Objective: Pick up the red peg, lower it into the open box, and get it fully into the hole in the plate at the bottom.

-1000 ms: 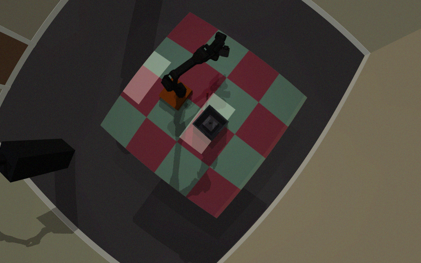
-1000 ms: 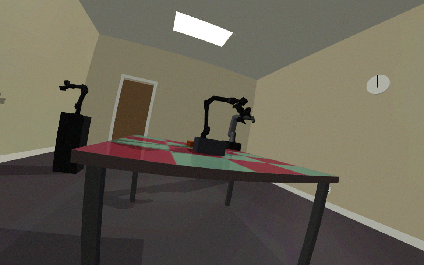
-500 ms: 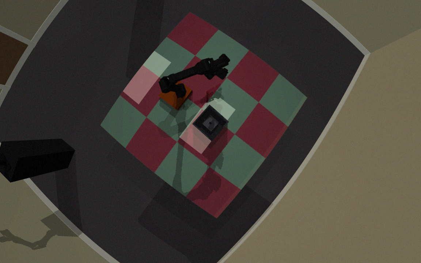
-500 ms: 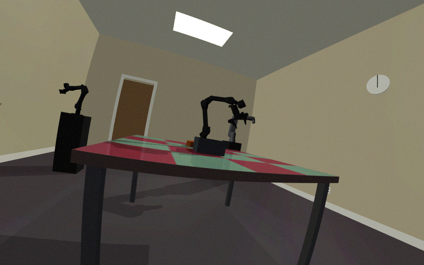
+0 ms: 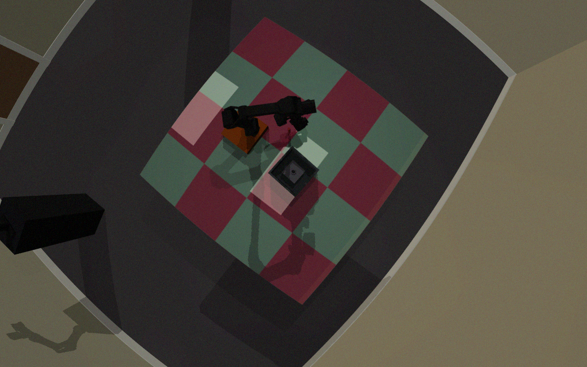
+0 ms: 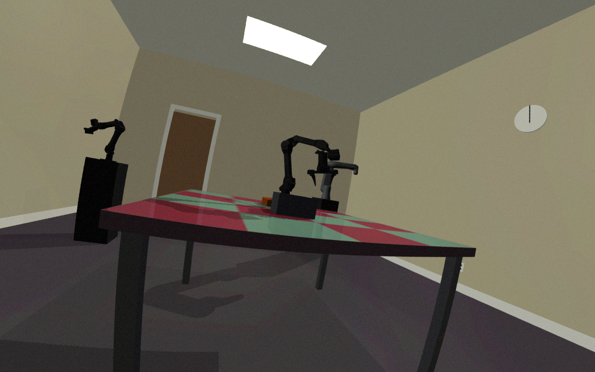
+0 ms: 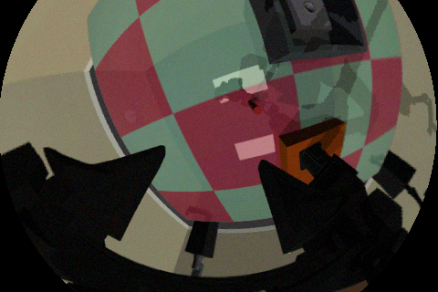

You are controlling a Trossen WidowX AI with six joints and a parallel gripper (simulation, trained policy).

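The red peg is 140 mm below my gripper tip and 60 mm to the right of it. Also, from my gripper tip: grey plate: 240 mm to the right, 140 mm below, 140 mm ahead; dark box: 240 mm to the right, 150 mm below, 140 mm ahead.
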